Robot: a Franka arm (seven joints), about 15 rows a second.
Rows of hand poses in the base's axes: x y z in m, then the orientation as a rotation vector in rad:
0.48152, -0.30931, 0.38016, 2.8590, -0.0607, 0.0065
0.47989, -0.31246, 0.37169, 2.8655, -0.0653, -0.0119
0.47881, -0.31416, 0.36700, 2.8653, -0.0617, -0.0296
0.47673, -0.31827, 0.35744, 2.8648, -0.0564, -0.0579
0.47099, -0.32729, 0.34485, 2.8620, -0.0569, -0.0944
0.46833, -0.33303, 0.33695, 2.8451, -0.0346, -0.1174
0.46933, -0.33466, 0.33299, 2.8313, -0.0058, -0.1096
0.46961, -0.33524, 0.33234, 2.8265, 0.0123, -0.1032
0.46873, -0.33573, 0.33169, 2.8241, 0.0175, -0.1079
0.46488, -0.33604, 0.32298, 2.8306, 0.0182, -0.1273
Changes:
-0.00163, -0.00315, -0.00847, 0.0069, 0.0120, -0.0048
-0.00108, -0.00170, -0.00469, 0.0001, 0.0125, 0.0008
-0.00208, -0.00411, -0.00956, 0.0002, 0.0199, 0.0009
-0.00574, -0.00902, -0.01259, -0.0014, 0.0250, -0.0038
-0.00266, -0.00574, -0.00790, -0.0156, 0.0186, 0.0134
0.00100, -0.00163, -0.00396, -0.0135, -0.0019, 0.0211
0.00028, -0.00058, -0.00065, -0.0045, -0.0023, 0.0133
-0.00088, -0.00049, -0.00065, -0.0021, 0.0039, 0.0032
-0.00385, -0.00031, -0.00871, 0.0071, 0.0133, -0.0019

